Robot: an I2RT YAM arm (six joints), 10 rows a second.
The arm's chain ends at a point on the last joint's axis. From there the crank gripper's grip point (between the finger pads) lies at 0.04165 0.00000 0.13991 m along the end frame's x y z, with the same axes.
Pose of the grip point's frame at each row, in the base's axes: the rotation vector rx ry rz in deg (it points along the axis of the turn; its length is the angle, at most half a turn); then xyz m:
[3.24 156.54 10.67 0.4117 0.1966 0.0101]
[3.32 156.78 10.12 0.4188 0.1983 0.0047]
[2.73 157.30 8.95 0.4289 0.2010 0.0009]
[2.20 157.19 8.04 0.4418 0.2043 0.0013]
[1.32 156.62 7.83 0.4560 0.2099 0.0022]
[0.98 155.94 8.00 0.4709 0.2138 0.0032]
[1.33 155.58 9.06 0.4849 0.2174 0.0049]
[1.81 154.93 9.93 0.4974 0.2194 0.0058]
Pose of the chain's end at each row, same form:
[3.24 156.54 10.67 0.3949 0.1768 0.1537]
[3.32 156.78 10.12 0.4026 0.1794 0.1485]
[2.73 157.30 8.95 0.4138 0.1844 0.1451]
[2.20 157.19 8.04 0.4264 0.1894 0.1457]
[1.32 156.62 7.83 0.4392 0.1955 0.1465]
[0.98 155.94 8.00 0.4524 0.1991 0.1473]
[1.33 155.58 9.06 0.4656 0.2007 0.1486]
[1.81 154.93 9.93 0.4766 0.2010 0.1491]

